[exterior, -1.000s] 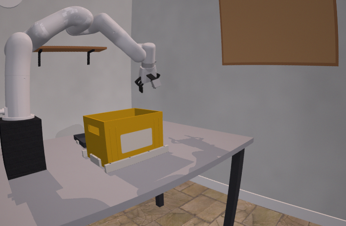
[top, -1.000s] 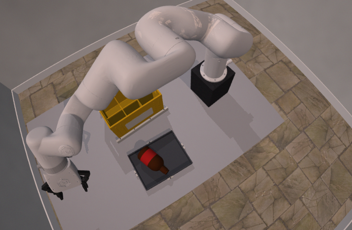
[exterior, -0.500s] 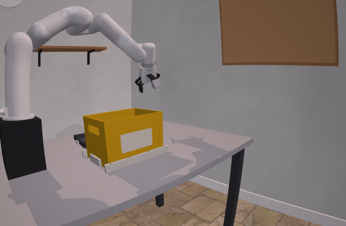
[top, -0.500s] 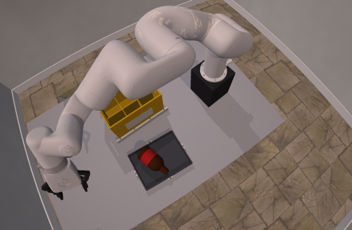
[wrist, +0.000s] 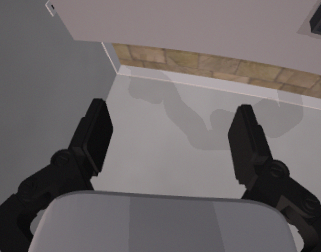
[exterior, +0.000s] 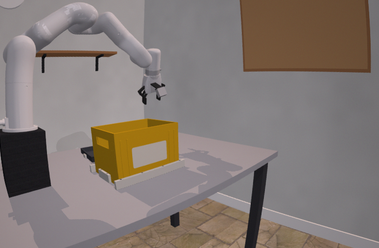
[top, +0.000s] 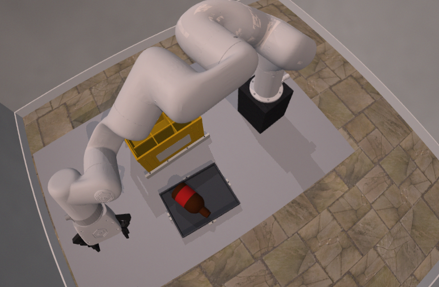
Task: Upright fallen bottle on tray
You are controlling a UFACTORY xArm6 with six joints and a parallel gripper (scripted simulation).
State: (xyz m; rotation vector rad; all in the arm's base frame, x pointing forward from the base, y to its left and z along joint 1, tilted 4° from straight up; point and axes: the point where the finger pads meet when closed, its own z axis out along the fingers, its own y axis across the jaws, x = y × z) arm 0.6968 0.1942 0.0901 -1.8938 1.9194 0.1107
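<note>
Right now my hand is 26 cm past the brown bottle, 20 cm above it and 1 cm to the left of it. The rest, counted from my hand: yellow crate (31 cm to the right, 30 cm behind, 16 cm below); dark tray (28 cm behind, 23 cm below, 1 cm to the right).
</note>
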